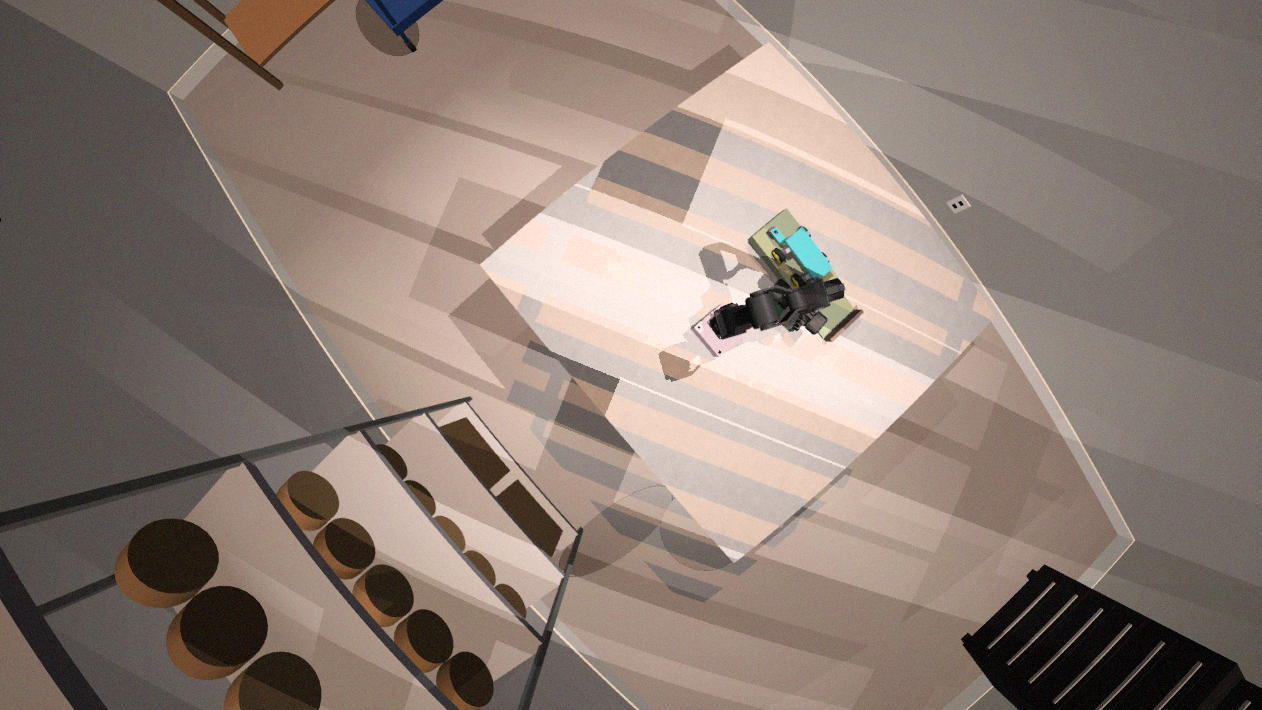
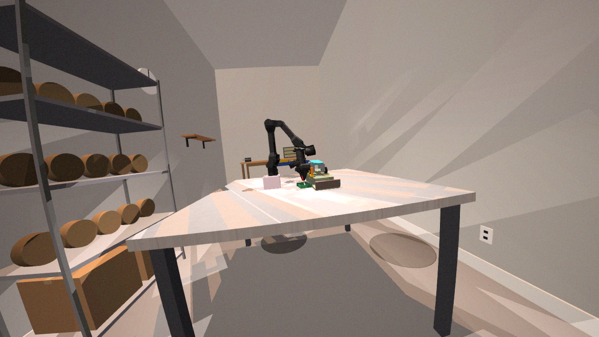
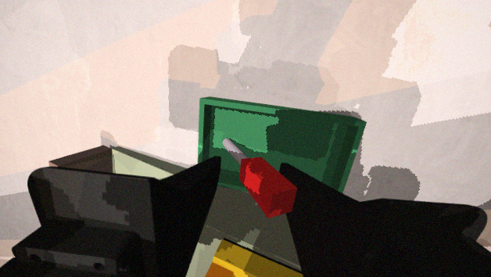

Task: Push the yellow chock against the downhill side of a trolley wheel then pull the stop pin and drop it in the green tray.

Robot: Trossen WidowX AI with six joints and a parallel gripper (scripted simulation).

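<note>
Right now the green tray is 10 mm to the left of my gripper tip and 50 mm below it. Also, from my gripper tip: yellow chock (60 mm ahead, 30 mm to the left, 40 mm above); trolley (110 mm ahead, 120 mm to the left, 70 mm above); stop pin (right at my gripper tip).
</note>
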